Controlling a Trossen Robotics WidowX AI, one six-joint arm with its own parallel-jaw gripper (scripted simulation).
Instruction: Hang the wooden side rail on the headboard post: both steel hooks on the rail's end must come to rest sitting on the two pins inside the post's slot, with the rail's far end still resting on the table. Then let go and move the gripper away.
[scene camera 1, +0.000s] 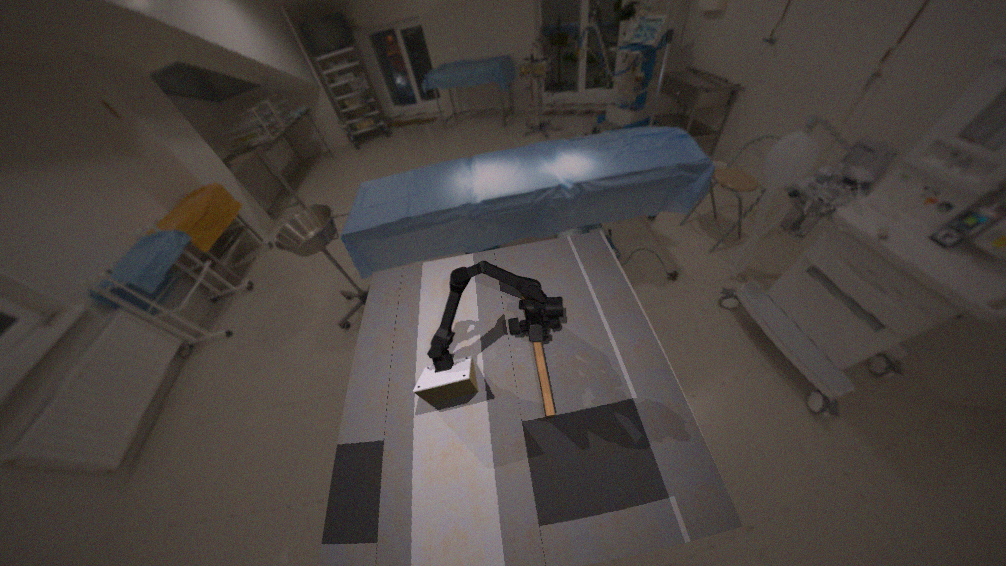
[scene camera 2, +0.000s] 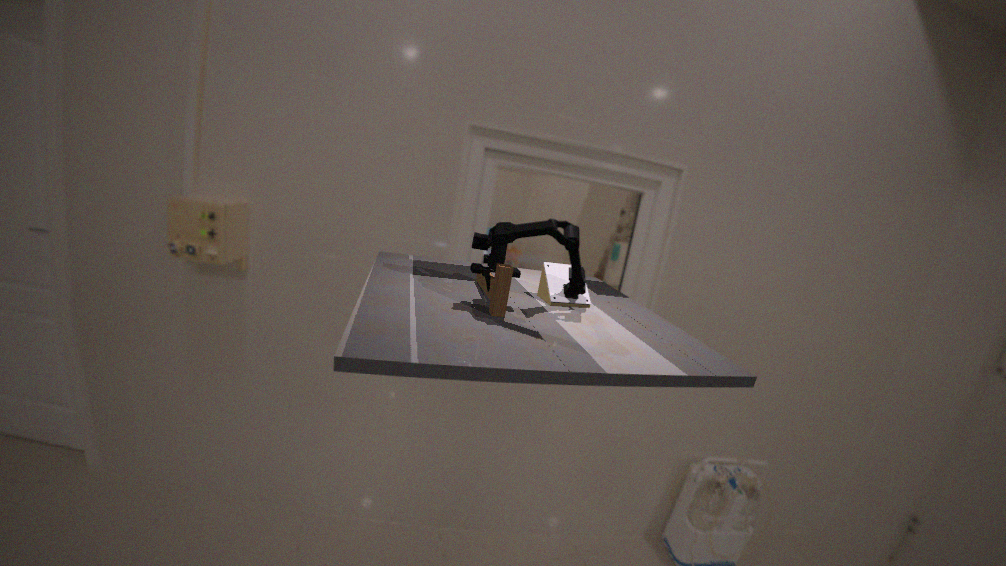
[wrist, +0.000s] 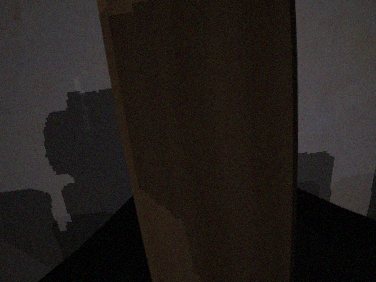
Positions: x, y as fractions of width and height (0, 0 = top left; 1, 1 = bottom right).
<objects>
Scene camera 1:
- gripper: 0.53, 0.59
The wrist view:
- gripper: 0.53, 0.65
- wooden side rail: 0.55, 0.37
</objects>
